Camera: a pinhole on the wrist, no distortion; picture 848 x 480 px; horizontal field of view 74.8 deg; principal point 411.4 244.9 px. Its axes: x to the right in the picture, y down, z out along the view. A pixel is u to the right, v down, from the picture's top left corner.
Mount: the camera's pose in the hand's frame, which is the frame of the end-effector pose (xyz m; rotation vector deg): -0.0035 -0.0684 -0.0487 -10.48 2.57 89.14
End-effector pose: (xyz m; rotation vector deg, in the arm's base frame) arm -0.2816 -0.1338 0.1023 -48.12 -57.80 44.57
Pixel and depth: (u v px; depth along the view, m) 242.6 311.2 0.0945
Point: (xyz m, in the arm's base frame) -0.3202 -0.1815 0.1795
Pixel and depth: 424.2 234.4 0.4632
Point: -0.6727 -0.0665 0.1999
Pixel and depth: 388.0 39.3 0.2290
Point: -0.4265 -0.0600 0.2201
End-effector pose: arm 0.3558 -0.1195 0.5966 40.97 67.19 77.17
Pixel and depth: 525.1 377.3 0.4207
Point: 0.6682 -0.1630 0.8079
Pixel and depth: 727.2 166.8 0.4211
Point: 0.5821 0.0142 0.9093
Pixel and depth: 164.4 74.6 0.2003
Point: 0.5487 -0.0642 0.5224
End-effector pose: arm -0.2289 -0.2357 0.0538 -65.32 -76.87 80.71
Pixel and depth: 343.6 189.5 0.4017
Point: -0.5789 -0.3086 0.1144
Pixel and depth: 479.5 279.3 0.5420
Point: -0.6725 -0.4222 -0.0154
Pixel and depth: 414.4 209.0 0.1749
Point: -0.3492 -0.2674 0.0969
